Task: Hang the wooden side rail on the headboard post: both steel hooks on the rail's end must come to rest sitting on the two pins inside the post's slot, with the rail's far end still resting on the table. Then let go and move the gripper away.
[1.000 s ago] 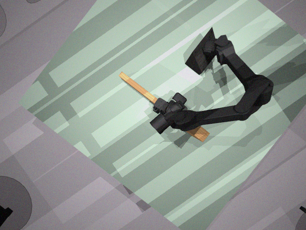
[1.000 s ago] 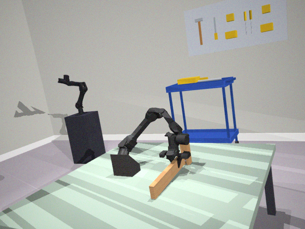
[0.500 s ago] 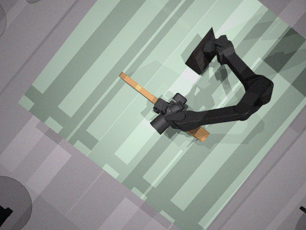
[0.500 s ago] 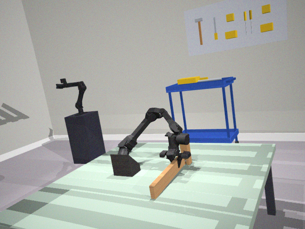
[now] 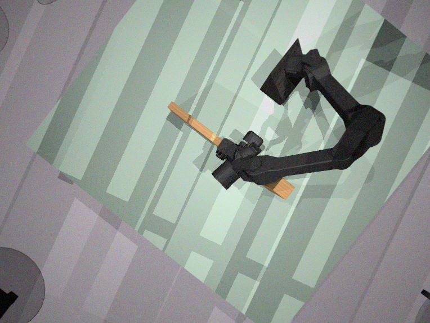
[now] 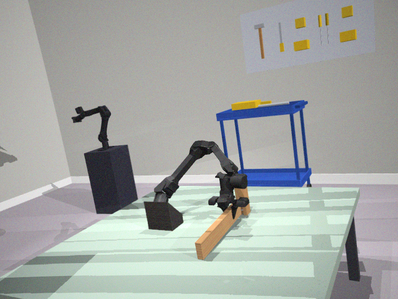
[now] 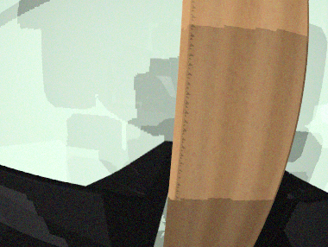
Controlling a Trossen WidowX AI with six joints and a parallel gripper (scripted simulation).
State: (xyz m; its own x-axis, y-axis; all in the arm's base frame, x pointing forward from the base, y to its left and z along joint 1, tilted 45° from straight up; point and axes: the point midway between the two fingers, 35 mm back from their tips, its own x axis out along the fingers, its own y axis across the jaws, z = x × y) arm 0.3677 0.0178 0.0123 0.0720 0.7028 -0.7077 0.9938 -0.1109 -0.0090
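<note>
My gripper tip is 1 cm short of the headboard post, 16 cm to the right of it and 4 cm below it.
</note>
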